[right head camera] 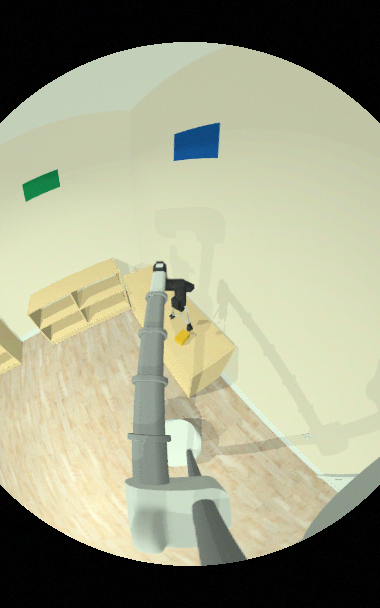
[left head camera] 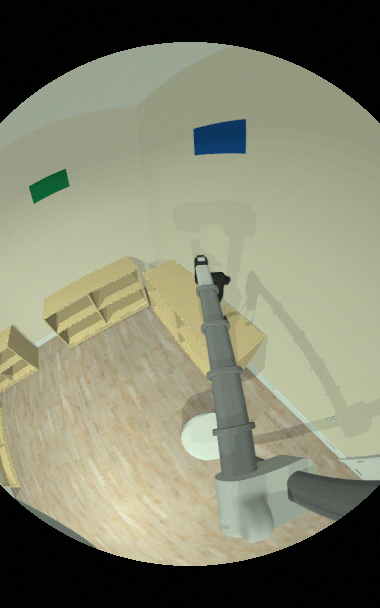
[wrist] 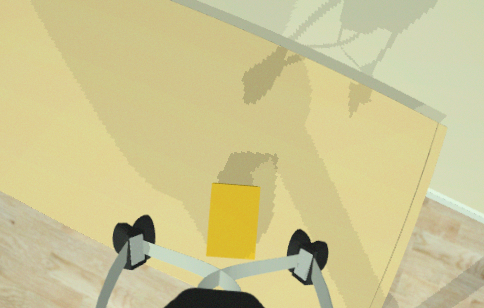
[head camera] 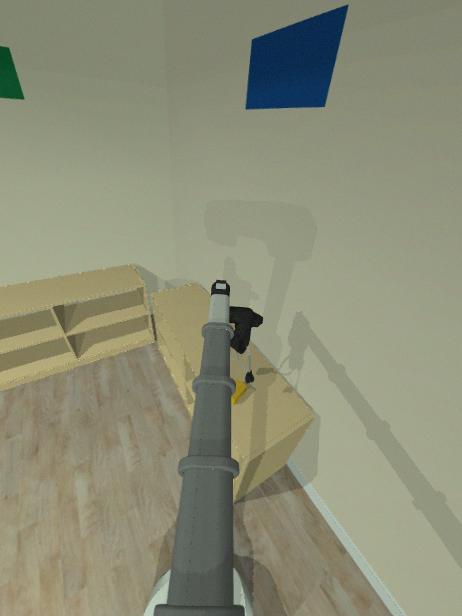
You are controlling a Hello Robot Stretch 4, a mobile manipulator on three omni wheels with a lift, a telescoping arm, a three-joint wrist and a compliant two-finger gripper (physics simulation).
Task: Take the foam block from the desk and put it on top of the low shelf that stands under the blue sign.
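Places are measured from the robot's base along level axes (x ahead, y left, z up), in metres.
Pixels of known places: gripper, fingertip midpoint: point(right head camera: 180, 323) point(wrist: 221, 240) point(head camera: 236, 372); robot's base, origin of the base link: point(right head camera: 175, 441) point(left head camera: 206, 434).
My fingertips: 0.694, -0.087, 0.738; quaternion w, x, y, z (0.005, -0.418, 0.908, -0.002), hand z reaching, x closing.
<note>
For each thing: its top centre in the pictures, then the offset to it from my fingertips, as dx, dy, dz. Level surfaces: height alone.
- yellow foam block, middle of its top: point(wrist: 233, 221) point(head camera: 235, 388) point(right head camera: 181, 334) -0.007, -0.009, -0.110
- low shelf, its level: dz -0.155
- blue sign, middle of its top: point(head camera: 291, 25) point(right head camera: 193, 127) point(left head camera: 215, 122) +0.441, -0.071, +1.086
- green sign, middle of its top: point(left head camera: 46, 176) point(right head camera: 39, 175) +0.890, +1.379, +1.086
The yellow foam block point(head camera: 239, 391) point(right head camera: 182, 337) point(wrist: 233, 221) lies flat on top of the low shelf point(head camera: 280, 400) point(left head camera: 172, 280) point(right head camera: 210, 345) point(wrist: 50, 150), towards its near end. The arm hides part of the block in the head camera view, and the block does not show in the left head camera view. The blue sign point(head camera: 297, 65) point(left head camera: 220, 137) point(right head camera: 196, 142) is on the wall above this shelf. My gripper point(right head camera: 181, 321) point(wrist: 221, 240) is open and empty. It hangs above the shelf top, its fingers wide apart and clear of the block.
A second low shelf point(head camera: 75, 283) point(left head camera: 90, 285) point(right head camera: 75, 282) stands to the left, under a green sign point(head camera: 9, 75) point(left head camera: 49, 186) point(right head camera: 41, 185). The wall runs along the back edge of the block's shelf. A round white object point(left head camera: 200, 437) point(right head camera: 180, 445) is on the floor below the arm.
</note>
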